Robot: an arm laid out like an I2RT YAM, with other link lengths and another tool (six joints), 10 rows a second.
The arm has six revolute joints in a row. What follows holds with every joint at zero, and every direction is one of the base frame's.
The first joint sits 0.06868 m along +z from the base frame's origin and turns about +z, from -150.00 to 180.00 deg.
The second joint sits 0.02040 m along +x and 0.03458 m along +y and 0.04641 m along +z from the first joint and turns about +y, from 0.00 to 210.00 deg.
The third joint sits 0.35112 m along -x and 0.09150 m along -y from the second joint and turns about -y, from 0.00 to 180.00 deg.
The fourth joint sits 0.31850 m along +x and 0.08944 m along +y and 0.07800 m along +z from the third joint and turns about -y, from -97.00 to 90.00 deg.
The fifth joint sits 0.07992 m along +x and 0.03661 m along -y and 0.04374 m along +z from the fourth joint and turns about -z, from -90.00 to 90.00 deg.
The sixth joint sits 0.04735 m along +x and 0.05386 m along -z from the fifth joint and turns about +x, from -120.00 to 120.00 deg.
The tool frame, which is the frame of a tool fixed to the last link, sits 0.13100 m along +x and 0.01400 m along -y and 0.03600 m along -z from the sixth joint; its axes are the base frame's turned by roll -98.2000, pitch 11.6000 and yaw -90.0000 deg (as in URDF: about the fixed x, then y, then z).
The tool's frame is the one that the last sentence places.
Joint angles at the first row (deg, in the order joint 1, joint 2, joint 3, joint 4, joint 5, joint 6):
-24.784 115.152 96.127 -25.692 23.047 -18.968
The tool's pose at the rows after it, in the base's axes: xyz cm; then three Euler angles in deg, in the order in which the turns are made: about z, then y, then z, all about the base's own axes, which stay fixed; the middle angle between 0 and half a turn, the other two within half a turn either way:
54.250, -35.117, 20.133, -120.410, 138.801, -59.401
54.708, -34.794, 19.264, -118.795, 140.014, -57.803
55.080, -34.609, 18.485, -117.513, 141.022, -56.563
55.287, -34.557, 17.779, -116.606, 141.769, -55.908
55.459, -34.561, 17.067, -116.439, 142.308, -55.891
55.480, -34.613, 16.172, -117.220, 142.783, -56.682
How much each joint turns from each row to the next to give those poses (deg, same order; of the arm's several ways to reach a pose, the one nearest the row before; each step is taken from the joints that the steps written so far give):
0.020 1.059 0.790 -0.455 -1.716 1.171
0.066 0.798 0.287 -0.235 -1.324 0.919
-0.010 0.783 0.317 -0.178 -1.070 0.697
-0.072 0.655 0.127 -0.009 -0.652 0.613
-0.004 0.705 0.086 0.102 -0.196 0.345
0.026 0.715 -0.257 0.304 0.248 0.045

